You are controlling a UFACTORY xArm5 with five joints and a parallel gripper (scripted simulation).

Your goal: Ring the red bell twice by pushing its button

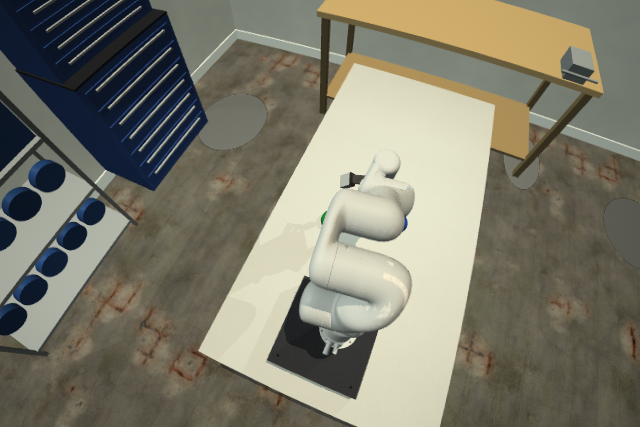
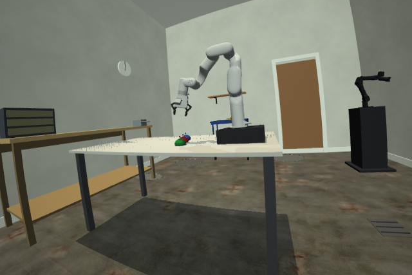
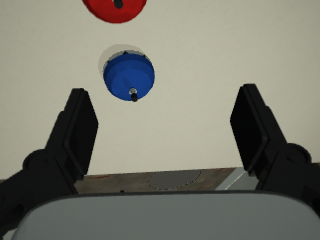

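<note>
The red bell is 180 mm below my hand and 10 mm behind it. The rest, counted from my hand: blue bell (180 mm below, 130 mm to the right, 40 mm ahead); green bell (180 mm below, 130 mm to the left, 50 mm behind).
</note>
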